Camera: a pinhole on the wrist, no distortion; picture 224 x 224 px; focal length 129.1 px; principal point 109.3 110.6 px. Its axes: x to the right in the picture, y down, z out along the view. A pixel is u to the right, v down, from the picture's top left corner.
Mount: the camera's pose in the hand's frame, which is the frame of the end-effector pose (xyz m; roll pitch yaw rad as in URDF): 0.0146 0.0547 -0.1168 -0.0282 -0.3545 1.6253
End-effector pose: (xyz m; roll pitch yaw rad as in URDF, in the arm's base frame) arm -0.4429 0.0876 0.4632 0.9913 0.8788 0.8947
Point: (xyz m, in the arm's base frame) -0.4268 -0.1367 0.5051
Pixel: 41.7 189.4
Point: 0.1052 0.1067 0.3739
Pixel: 130.5 45.3
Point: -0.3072 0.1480 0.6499
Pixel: 211.1 143.4
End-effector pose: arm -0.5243 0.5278 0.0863 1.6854 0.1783 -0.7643
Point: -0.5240 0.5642 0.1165
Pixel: 112.3 170.6
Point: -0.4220 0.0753 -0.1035
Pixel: outside the picture
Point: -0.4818 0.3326 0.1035
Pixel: 155.5 15.6
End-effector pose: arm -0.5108 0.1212 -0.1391 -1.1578 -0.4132 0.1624
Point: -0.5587 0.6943 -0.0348
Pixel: 180.6 90.8
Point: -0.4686 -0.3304 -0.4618
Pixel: behind the camera
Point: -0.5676 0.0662 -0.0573
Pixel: 22.2 145.8
